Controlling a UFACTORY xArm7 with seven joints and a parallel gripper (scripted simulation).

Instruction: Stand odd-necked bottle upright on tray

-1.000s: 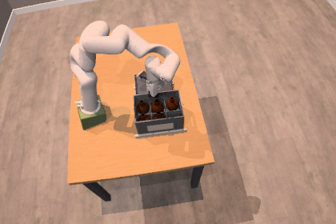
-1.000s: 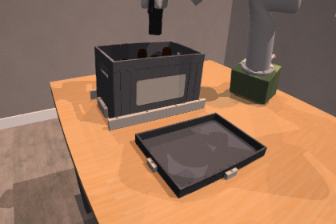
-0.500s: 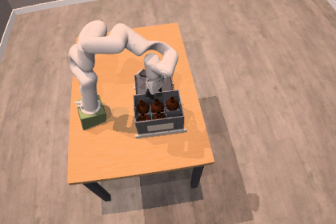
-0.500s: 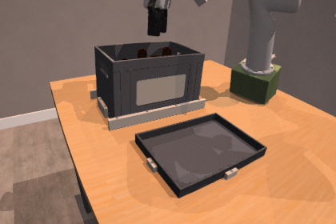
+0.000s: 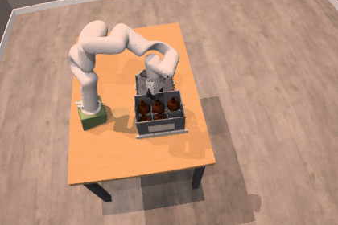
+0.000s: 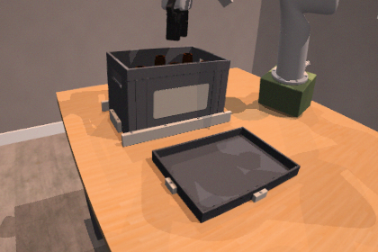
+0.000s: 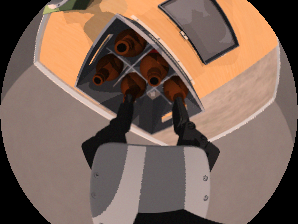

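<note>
The crate lies 16 cm below my hand and 4 cm to the right of it. From my hand the other things lie so: dark tray (23 cm to the left, 23 cm below); then glass bottle (16 cm below, 9 cm ahead).
</note>
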